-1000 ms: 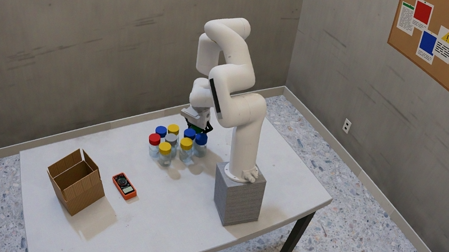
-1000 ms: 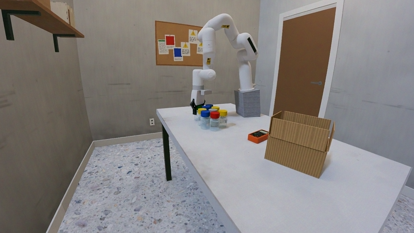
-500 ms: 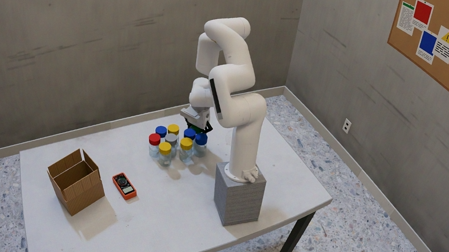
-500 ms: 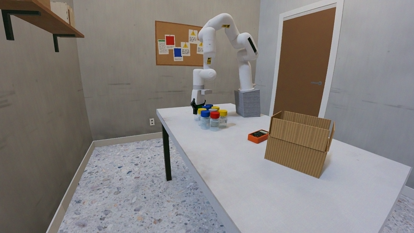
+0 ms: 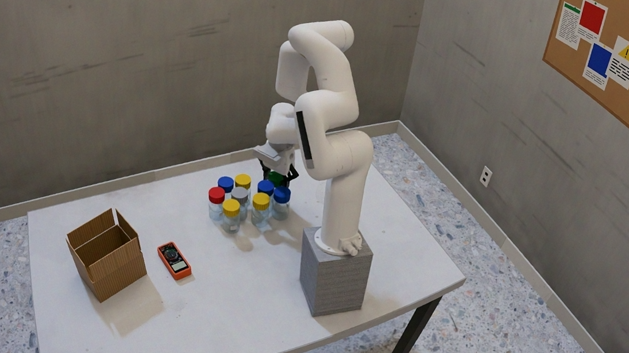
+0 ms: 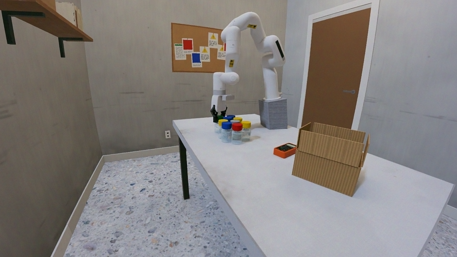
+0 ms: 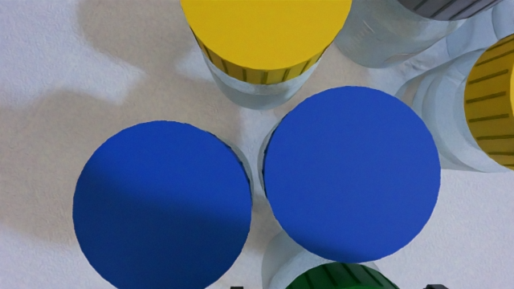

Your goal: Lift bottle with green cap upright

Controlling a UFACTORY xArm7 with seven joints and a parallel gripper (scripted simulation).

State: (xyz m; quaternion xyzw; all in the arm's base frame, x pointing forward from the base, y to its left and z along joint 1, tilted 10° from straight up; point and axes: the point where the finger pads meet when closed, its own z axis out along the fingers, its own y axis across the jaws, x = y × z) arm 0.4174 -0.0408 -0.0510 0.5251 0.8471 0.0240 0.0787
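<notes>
The green-capped bottle is 40 mm below my hand. Also, from my hand: grey-capped bottle: 150 mm to the left, 40 mm below, 30 mm behind; orange multimeter: 430 mm to the left, 140 mm behind, 70 mm below; red-capped bottle: 220 mm to the left, 40 mm below.
</notes>
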